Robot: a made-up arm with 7 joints.
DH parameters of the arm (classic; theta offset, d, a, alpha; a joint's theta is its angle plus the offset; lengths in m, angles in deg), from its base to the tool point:
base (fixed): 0 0.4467 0.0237 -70
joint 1: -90 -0.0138 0.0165 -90
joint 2: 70 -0.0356 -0.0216 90
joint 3: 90 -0.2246 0.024 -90
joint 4: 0 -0.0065 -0.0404 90
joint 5: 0 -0.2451 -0.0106 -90
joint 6: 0 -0.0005 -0.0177 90
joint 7: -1.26 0 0.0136 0
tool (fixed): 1.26 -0.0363 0 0
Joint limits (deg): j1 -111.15..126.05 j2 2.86..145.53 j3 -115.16..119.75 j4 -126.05..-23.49 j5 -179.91..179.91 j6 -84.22..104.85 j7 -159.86..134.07
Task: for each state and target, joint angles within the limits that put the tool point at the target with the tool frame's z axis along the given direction. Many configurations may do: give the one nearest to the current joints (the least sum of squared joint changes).
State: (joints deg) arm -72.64 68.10 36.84 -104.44 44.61 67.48 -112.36
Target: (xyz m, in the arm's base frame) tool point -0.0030 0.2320 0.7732 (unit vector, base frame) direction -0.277 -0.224 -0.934
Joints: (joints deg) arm -72.08 96.12 40.21 -84.87 45.66 40.34 -111.48
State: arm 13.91 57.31 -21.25 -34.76 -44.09 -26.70 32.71
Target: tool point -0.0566 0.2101 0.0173 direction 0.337 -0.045 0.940
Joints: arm 8.66 36.39 -73.96 -23.49 -74.78 -20.47 34.12
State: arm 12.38 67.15 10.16 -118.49 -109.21 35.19 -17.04
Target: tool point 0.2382 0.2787 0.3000 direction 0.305 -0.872 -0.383
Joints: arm -9.83 27.66 29.54 -80.24 -91.32 77.36 -18.38
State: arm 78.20 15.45 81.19 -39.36 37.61 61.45 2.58
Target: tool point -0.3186 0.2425 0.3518 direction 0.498 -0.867 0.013
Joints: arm 53.40 2.90 99.28 -83.90 25.56 13.97 -1.12
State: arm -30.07 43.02 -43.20 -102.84 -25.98 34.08 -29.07
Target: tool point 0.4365 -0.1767 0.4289 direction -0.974 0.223 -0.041
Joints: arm -75.39 12.93 -33.81 -62.01 -11.18 42.39 -27.60
